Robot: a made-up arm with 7 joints. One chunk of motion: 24 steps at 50 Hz.
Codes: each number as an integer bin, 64 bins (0 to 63) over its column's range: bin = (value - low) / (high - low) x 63, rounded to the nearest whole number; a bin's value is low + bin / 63 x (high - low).
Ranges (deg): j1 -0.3..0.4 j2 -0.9..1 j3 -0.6..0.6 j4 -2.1..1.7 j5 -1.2..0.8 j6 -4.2..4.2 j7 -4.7..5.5
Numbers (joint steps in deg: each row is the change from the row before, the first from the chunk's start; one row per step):
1: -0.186 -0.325 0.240 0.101 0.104 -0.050 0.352
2: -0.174 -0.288 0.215 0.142 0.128 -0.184 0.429
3: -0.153 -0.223 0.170 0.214 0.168 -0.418 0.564
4: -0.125 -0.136 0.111 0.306 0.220 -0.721 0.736
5: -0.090 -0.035 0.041 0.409 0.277 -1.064 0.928
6: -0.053 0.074 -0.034 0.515 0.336 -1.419 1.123
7: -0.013 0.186 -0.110 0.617 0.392 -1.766 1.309
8: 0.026 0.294 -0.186 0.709 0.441 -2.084 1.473
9: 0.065 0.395 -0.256 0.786 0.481 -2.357 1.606
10: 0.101 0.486 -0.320 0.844 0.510 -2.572 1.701
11: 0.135 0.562 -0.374 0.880 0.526 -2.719 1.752
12: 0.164 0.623 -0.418 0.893 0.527 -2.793 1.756
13: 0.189 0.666 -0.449 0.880 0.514 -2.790 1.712
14: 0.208 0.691 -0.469 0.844 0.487 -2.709 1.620
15: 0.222 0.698 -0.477 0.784 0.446 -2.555 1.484
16: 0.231 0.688 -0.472 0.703 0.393 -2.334 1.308
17: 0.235 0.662 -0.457 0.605 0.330 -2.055 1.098
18: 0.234 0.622 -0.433 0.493 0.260 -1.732 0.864
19: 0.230 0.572 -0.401 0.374 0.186 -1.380 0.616
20: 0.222 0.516 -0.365 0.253 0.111 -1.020 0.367
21: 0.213 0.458 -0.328 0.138 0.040 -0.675 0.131
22: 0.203 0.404 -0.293 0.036 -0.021 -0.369 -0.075
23: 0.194 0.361 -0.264 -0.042 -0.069 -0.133 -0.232
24: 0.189 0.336 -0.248 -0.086 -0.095 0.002 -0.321
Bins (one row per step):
1: 10 19 44 36 41 31 31
2: 11 20 43 37 42 30 32
3: 13 22 40 38 43 28 33
4: 16 25 37 40 45 26 34
5: 19 29 34 42 47 24 35
6: 22 32 30 43 48 21 36
7: 26 36 26 45 50 18 37
8: 29 40 22 47 52 16 38
9: 33 43 18 48 53 14 39
10: 36 46 15 49 54 12 40
11: 39 48 12 49 54 11 40
12: 42 50 10 50 54 11 40
13: 44 52 8 49 54 11 40
14: 46 53 7 49 53 11 39
15: 47 53 6 48 52 12 38
16: 48 53 7 46 50 14 37
17: 48 52 8 45 48 16 36
18: 48 50 9 43 46 19 34
19: 48 49 10 41 44 21 33
20: 47 47 12 39 41 24 31
21: 46 45 14 37 39 26 30
22: 45 43 16 35 37 29 29
23: 44 42 18 34 36 31 28
24: 44 41 18 33 35 32 27

